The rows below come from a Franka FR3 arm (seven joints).
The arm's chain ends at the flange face. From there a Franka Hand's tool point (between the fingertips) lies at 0.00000 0.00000 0.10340 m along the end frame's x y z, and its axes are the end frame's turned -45 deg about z.
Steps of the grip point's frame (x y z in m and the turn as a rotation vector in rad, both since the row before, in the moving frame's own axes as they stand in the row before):
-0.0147 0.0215 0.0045 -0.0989 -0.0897 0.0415
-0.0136 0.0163 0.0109 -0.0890 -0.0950 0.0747
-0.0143 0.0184 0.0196 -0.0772 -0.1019 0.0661
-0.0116 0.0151 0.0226 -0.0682 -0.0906 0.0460
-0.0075 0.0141 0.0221 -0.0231 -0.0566 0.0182
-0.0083 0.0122 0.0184 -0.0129 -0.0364 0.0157
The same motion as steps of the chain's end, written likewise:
0.0044 0.0118 0.0054 -0.1334 0.0065 0.0415
0.0028 0.0078 0.0118 -0.1301 -0.0042 0.0747
0.0051 0.0101 0.0204 -0.1266 -0.0175 0.0661
0.0044 0.0073 0.0233 -0.1123 -0.0158 0.0460
0.0072 0.0095 0.0223 -0.0564 -0.0237 0.0182
0.0045 0.0109 0.0185 -0.0349 -0.0166 0.0157

